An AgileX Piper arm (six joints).
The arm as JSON. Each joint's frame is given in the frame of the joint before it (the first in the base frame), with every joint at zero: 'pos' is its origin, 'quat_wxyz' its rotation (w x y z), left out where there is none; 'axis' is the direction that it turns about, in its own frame. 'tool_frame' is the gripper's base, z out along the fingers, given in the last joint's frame.
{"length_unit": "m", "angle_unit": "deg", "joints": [
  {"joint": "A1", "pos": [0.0, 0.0, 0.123], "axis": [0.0, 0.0, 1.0]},
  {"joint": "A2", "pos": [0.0, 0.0, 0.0], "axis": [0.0, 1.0, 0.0]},
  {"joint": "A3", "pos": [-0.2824, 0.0, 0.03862], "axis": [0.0, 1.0, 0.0]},
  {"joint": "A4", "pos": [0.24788, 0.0, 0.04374], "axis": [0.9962, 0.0, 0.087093]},
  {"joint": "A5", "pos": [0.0, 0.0, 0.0], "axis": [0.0, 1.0, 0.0]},
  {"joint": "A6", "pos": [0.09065, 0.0, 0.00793], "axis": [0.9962, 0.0, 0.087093]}
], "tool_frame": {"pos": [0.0, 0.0, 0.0], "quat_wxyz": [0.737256, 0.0, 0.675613, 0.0]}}
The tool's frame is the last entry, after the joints.
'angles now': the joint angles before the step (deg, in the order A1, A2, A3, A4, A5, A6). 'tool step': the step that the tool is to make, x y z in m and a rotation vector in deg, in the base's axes. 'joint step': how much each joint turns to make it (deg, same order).
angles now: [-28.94 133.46 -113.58 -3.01 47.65 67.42]
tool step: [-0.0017 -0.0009 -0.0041 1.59 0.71 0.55]
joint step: [-0.42 0.38 -0.02 1.87 0.99 -1.68]
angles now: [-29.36 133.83 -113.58 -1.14 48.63 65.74]
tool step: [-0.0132 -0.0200 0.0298 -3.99 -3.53 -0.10]
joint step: [-2.65 -3.22 0.08 -0.32 -1.98 -2.77]
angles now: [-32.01 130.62 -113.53 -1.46 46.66 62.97]
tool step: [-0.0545 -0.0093 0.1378 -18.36 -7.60 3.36]
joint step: [-3.72 -15.79 -0.01 -5.56 -1.28 -8.50]
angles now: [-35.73 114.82 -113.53 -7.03 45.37 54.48]
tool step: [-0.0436 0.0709 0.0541 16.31 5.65 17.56]
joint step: [0.35 -10.72 0.60 21.70 25.22 -16.27]
